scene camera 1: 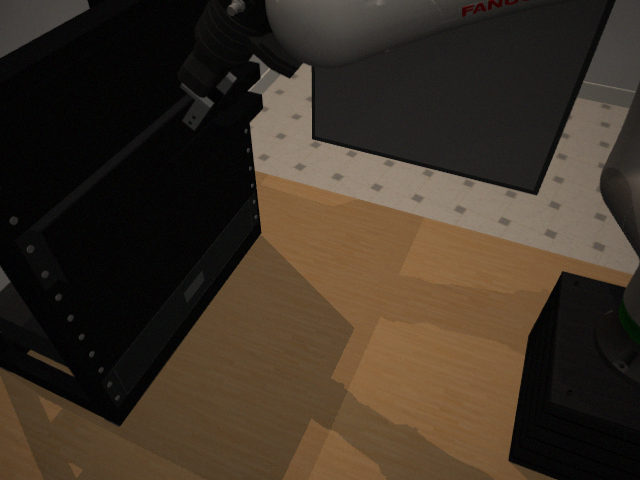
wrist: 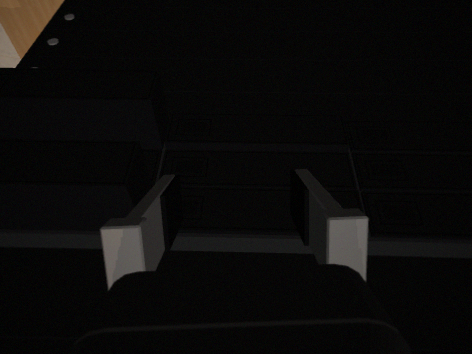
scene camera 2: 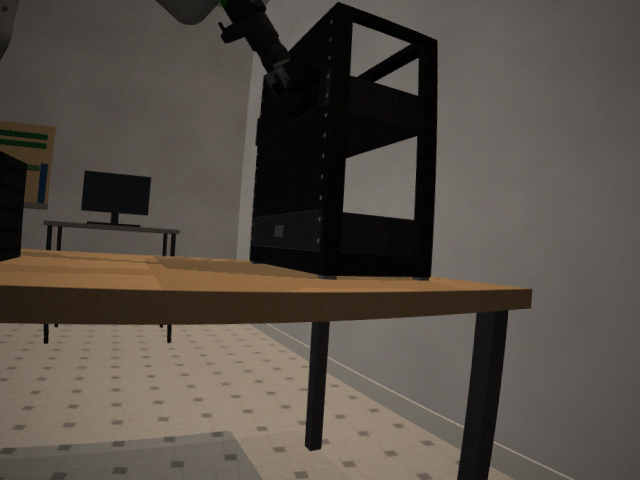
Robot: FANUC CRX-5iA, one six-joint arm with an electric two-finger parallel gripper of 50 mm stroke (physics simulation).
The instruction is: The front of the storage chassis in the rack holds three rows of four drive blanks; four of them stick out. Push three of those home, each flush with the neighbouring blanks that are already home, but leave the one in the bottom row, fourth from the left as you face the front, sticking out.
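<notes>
My gripper is open and empty, its fingers pointing at the chassis front around the third column; contact cannot be told. The wrist view shows the front upside down. At its left, fourth column, the bottom-row blank and the top-row blank stick out; the middle-row one between them is hidden. The third-column blanks look flush, as do the second-column blanks as far as they show. The first column does not show in the wrist view.
The black rack stands on the wooden table. Below the chassis are dark panels and a grey panel. The robot's black base block stands opposite the rack front.
</notes>
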